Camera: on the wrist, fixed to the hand. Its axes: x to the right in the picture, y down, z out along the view.
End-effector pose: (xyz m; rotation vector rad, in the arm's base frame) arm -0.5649 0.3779 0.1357 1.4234 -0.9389 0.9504
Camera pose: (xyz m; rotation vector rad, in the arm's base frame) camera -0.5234 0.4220 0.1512 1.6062 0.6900 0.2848
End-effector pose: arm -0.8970 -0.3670 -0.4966 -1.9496 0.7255 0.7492
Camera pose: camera -0.8436 -0.3953 -0.4806 -1.6978 -0.3517 -0.6906
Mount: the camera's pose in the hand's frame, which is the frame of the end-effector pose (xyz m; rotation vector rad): 0.0280 -0.0356 -0.0431 0.4051 0.4732 -1.4372
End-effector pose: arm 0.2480 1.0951 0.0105 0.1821 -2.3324 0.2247
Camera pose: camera 0.2656 1.0680 0.0640 1.6718 -1.2133 -0.0112
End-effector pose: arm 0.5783 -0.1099 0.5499 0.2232 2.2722 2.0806
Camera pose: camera 0.5423 -0.1514 0.5201 -1.5075 1.8627 0.9131
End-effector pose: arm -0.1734 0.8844 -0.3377 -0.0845 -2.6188 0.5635
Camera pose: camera -0.1779 0.8723 -0.2765 1.4302 -1.4682 0.3962
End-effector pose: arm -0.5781 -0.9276 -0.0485 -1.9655 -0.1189 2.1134
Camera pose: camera -0.5325 -0.8914 -0.0712 -1.3045 -0.6853 0.6622
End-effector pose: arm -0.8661 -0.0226 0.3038 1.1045 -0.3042 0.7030
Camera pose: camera -0.8267 0.0167 0.2752 1.1733 1.0184 -0.3140
